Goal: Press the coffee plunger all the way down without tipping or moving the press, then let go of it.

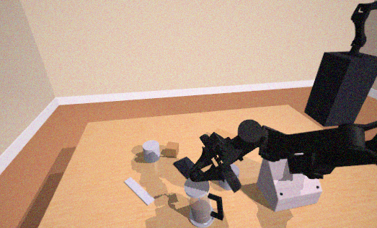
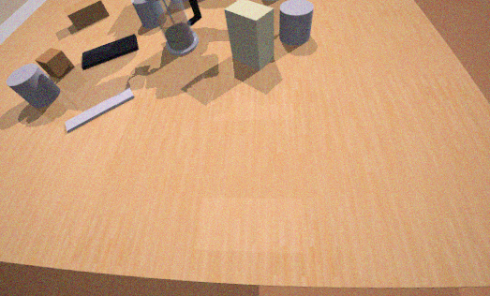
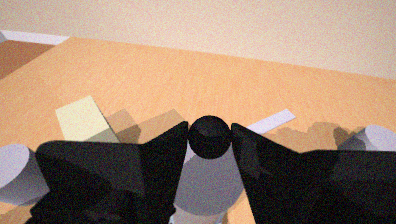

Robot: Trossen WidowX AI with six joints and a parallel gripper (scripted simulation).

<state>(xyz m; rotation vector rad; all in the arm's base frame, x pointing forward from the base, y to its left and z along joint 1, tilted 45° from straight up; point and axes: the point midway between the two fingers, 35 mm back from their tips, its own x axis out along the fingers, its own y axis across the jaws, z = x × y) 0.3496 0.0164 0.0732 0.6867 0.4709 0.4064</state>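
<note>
Now: gripper tip 90 mm above the glass coffee press, 30 mm past it and 10 mm to the right of it. Also, from my gripper tip: white bar (190 mm below, 180 mm ahead, 130 mm to the right); then brown cube (320 mm to the right, 160 mm below, 40 mm ahead); then black slab (210 mm to the right, 180 mm below, 20 mm behind).
</note>
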